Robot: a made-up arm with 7 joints.
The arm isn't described. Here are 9 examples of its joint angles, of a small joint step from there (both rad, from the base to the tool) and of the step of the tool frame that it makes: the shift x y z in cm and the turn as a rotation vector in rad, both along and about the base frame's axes.
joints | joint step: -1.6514 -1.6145 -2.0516 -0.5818 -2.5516 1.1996 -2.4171 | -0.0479 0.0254 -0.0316 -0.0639 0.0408 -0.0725 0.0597
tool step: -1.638 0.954 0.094 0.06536 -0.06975 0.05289
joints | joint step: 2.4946 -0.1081 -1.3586 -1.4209 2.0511 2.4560 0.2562 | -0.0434 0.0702 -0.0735 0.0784 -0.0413 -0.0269 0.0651
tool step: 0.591 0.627 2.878 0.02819 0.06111 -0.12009
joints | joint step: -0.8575 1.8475 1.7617 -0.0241 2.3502 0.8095 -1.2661 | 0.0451 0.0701 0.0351 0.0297 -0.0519 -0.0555 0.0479
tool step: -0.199 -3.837 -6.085 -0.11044 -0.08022 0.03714
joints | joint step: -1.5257 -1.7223 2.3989 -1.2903 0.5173 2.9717 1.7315 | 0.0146 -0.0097 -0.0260 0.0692 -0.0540 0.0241 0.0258
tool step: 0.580 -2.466 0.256 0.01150 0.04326 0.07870
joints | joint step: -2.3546 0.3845 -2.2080 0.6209 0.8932 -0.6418 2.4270 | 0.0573 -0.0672 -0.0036 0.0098 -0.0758 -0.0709 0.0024
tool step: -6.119 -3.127 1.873 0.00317 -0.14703 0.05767
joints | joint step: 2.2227 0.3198 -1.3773 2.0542 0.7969 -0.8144 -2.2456 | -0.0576 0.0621 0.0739 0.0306 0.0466 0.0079 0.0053
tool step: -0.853 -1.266 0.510 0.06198 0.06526 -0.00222
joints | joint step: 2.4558 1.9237 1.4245 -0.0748 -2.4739 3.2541 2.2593 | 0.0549 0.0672 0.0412 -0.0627 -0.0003 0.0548 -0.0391
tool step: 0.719 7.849 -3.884 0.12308 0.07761 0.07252
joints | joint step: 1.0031 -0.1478 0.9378 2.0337 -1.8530 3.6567 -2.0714 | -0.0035 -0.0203 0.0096 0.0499 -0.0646 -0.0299 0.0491
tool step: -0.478 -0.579 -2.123 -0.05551 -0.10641 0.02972
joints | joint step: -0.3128 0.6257 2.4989 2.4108 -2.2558 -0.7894 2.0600 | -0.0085 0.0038 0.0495 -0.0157 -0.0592 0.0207 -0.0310
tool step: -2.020 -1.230 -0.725 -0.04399 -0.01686 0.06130
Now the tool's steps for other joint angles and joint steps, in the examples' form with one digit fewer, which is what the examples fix.
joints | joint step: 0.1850 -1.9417 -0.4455 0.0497 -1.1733 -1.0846 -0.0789 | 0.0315 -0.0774 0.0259 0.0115 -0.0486 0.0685 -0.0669
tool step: -2.23 2.37 -6.74 0.0345 0.1344 0.0716
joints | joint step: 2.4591 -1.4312 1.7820 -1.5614 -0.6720 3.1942 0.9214 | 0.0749 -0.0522 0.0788 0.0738 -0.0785 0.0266 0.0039
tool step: -6.24 1.36 -4.09 -0.1052 -0.0631 0.1542
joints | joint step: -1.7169 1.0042 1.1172 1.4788 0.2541 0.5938 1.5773 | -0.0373 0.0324 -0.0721 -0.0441 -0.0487 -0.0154 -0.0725
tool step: -0.84 0.94 2.76 -0.1370 0.0090 -0.0538
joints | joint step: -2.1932 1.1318 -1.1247 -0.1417 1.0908 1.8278 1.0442 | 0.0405 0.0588 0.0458 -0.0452 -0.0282 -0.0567 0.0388
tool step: -0.10 2.44 -5.78 0.0172 0.0631 0.0149
